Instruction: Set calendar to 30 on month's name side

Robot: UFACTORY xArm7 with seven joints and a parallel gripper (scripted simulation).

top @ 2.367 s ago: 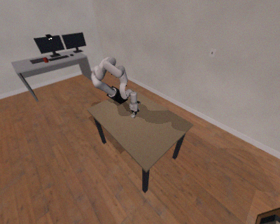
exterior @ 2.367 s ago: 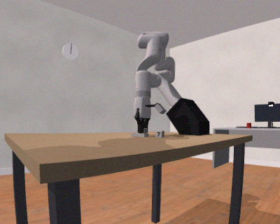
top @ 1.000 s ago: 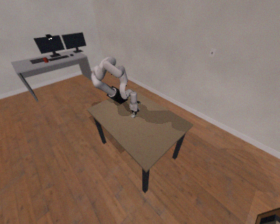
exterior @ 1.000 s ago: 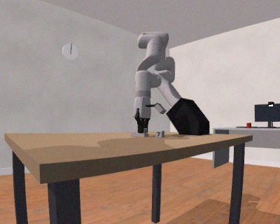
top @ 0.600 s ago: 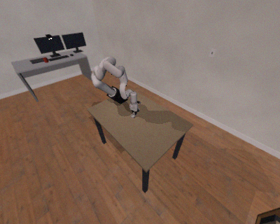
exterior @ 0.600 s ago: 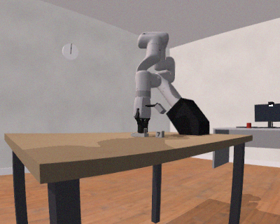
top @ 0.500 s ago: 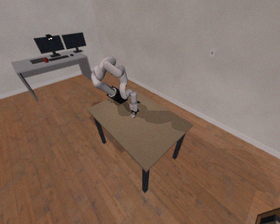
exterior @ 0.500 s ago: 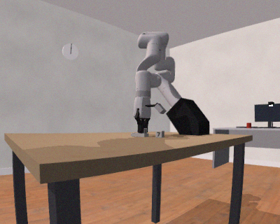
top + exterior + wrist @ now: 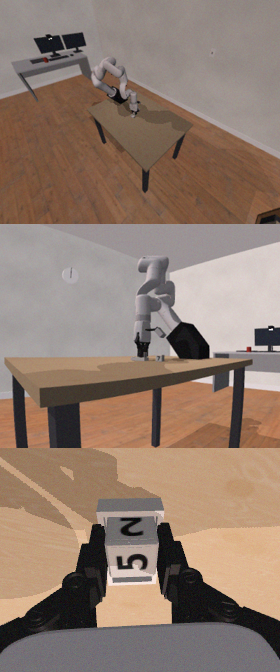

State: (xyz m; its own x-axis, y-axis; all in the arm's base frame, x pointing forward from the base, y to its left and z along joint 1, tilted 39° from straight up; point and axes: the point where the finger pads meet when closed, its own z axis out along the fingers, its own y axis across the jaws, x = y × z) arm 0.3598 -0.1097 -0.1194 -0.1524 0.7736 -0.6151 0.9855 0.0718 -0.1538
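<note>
My hand is 2 cm to the left of the low tray and 3 cm above it.
</note>
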